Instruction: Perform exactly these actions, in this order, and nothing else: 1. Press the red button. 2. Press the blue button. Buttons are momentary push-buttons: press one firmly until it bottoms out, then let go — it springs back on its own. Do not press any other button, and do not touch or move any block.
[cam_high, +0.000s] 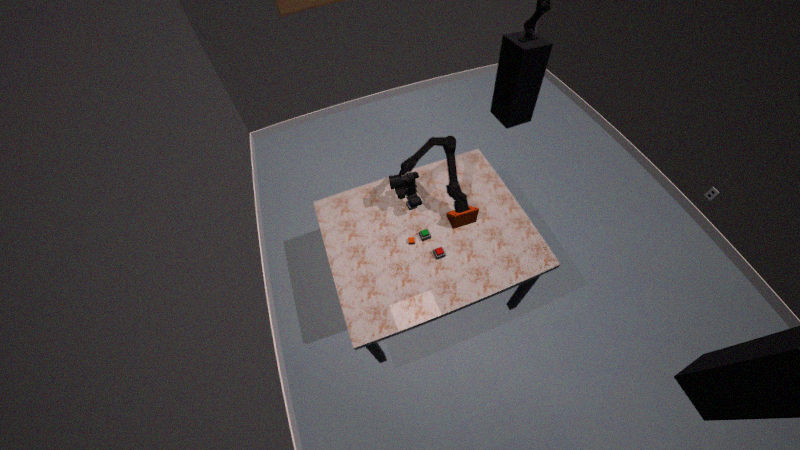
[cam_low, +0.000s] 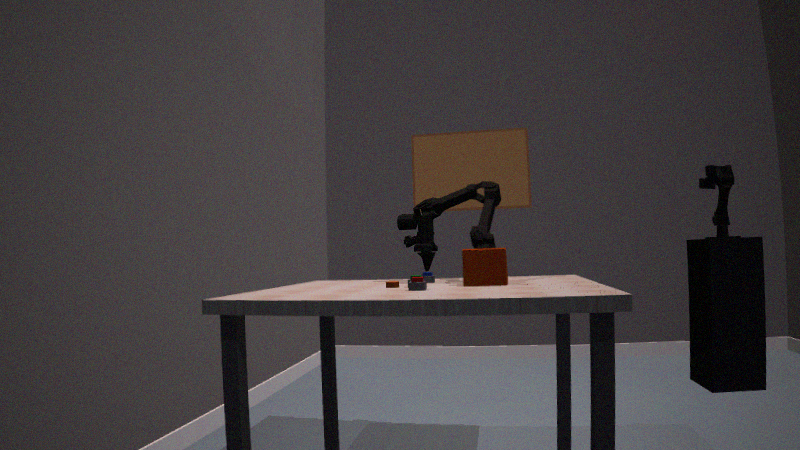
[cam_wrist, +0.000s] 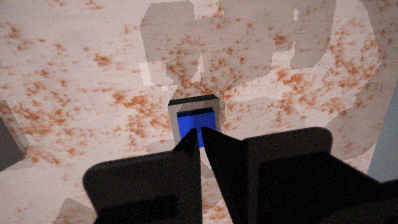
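Right now my gripper tip is 1 cm above the blue button. The rest, counted from my gripper tip: small orange block: 9 cm ahead, 21 cm to the left, 3 cm below; then green button: 1 cm ahead, 21 cm to the left, 1 cm below; then red button: 1 cm behind, 34 cm to the left, 1 cm below.
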